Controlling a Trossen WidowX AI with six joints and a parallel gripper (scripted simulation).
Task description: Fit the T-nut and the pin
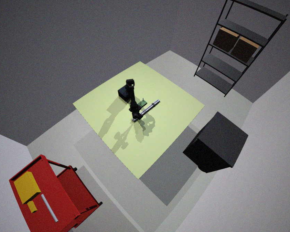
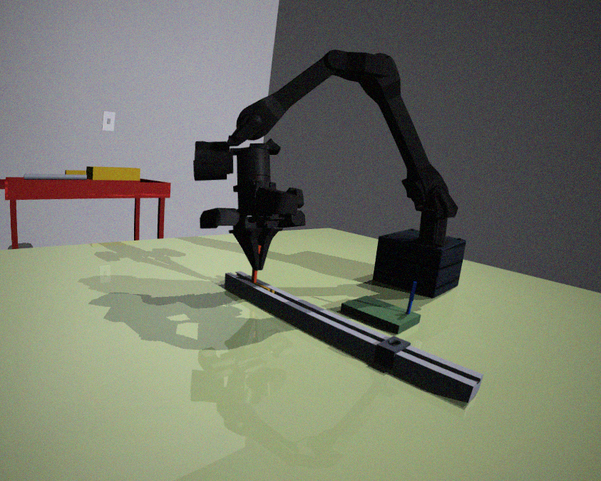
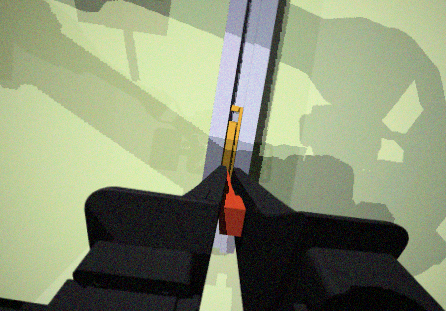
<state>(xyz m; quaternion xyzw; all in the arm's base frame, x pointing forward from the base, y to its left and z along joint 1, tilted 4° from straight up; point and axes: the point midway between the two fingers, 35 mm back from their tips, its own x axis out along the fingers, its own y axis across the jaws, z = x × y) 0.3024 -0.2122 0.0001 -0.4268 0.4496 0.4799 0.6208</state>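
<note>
Now: gripper tip 2 cm to the right of the brass T-nut. Round my gripper tip: green tray 8 cm behind, 22 cm to the left, 4 cm below; blue pin 9 cm behind, 24 cm to the left, 2 cm below.
</note>
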